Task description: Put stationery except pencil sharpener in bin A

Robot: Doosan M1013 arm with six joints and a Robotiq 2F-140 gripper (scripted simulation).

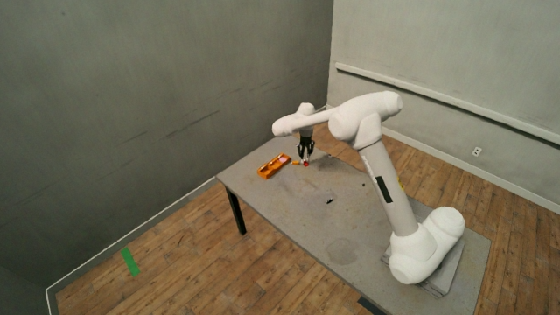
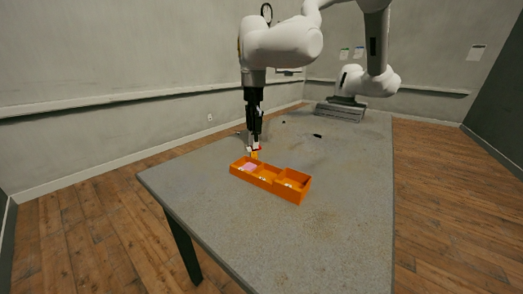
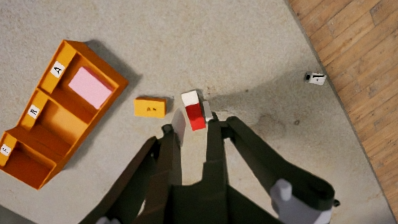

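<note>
Right now the small red object is 1 cm ahead of my hand and 4 cm below it. From my hand the other things lie so: pink eraser 13 cm ahead, 9 cm to the left, 4 cm below; small white item 9 cm behind, 18 cm to the right, 4 cm below; small orange-yellow block 6 cm ahead, 5 cm to the left, 4 cm below.
</note>
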